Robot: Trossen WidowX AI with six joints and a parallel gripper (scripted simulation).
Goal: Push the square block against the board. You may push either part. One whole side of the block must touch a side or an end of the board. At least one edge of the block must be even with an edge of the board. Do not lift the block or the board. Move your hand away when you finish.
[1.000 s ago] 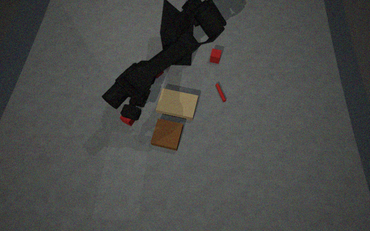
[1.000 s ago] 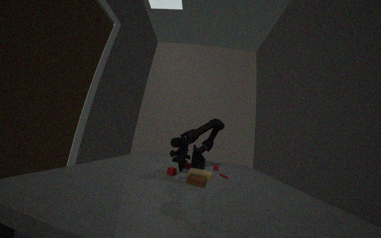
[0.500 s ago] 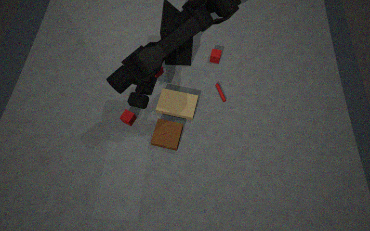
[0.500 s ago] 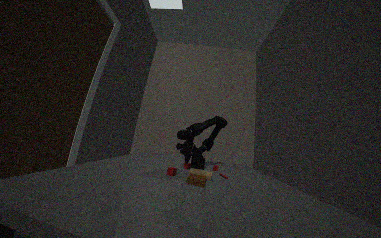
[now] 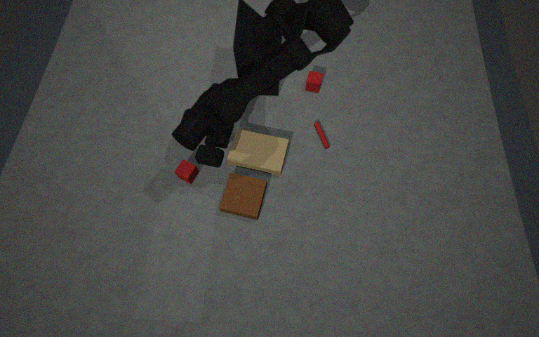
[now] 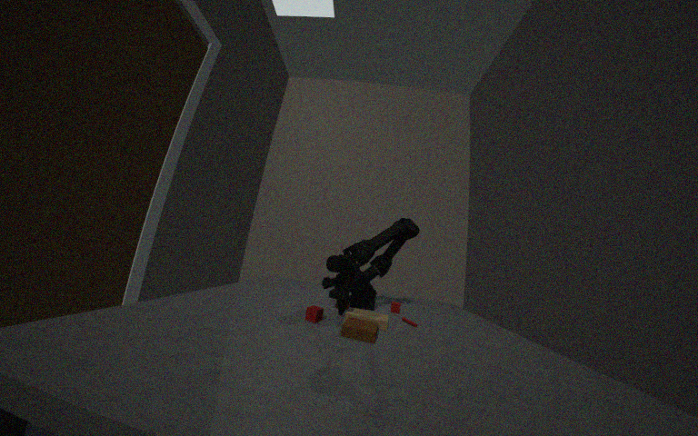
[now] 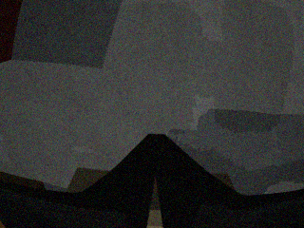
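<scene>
Right now my gripper tip is 100 mm to the right of the tan board and 10 mm below it. Round my gripper tip: thin red stick (80 mm behind, 260 mm to the left); brown square block (130 mm ahead, 90 mm to the left, 10 mm above).
</scene>
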